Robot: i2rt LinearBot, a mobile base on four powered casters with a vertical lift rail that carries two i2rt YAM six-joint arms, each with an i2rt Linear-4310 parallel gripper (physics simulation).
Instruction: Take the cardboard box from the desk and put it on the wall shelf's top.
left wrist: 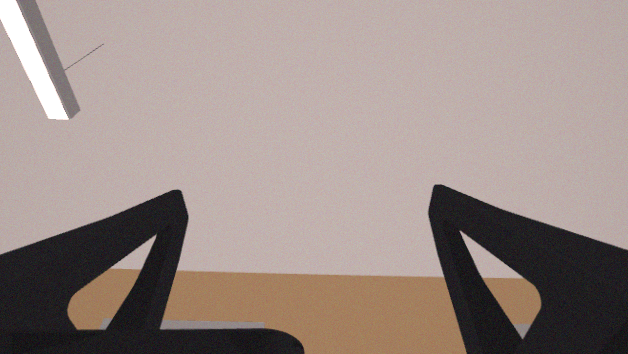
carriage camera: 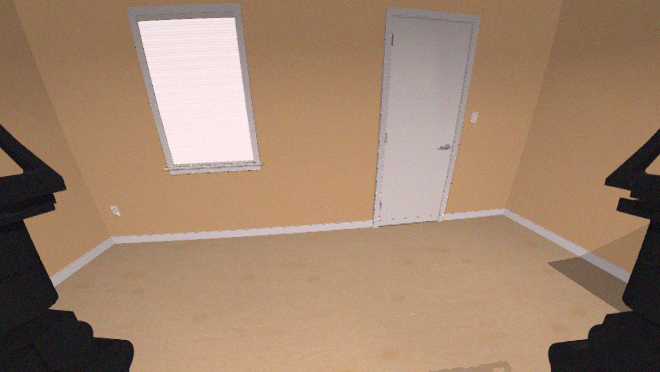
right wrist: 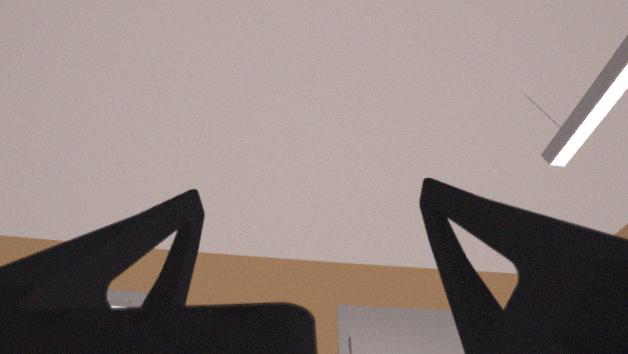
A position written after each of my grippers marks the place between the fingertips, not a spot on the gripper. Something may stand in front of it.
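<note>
My left gripper (left wrist: 307,201), my right gripper (right wrist: 311,196) in sight. Door (carriage camera: 427,60), white window (carriage camera: 195,70) also in sight.
</note>
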